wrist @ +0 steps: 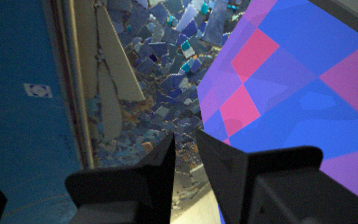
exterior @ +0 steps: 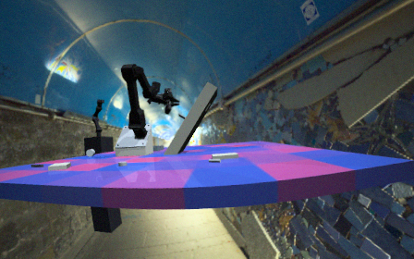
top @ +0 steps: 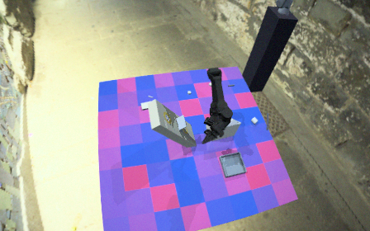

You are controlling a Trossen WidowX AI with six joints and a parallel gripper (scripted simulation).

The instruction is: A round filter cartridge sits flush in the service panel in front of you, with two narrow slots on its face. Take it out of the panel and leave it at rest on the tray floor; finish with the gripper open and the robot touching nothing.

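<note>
Now: the round filter cartridge 17 cm ahead of my gripper tip, 22 cm to the right of it and 6 cm below it. Also, from my gripper tip: grey tray 25 cm behind, 5 cm to the left, 31 cm below.
</note>
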